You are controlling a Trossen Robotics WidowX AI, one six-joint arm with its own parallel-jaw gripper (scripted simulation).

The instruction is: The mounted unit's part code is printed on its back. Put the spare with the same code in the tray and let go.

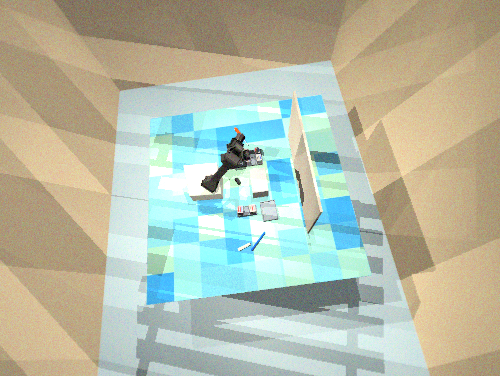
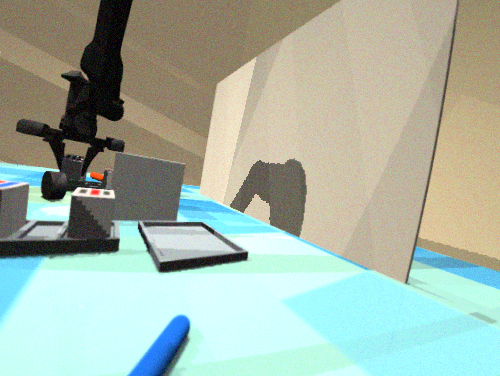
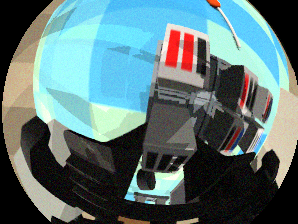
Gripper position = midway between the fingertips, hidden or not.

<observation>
The gripper (image 2: 72, 174) holds a grey spare. Further things: a plain grey box (image 2: 145, 188) and a tall beige panel (image 2: 330, 135).
The gripper also shows in image 3 (image 3: 165, 129). The tall beige panel also shows in image 1 (image 1: 312, 209).
</observation>
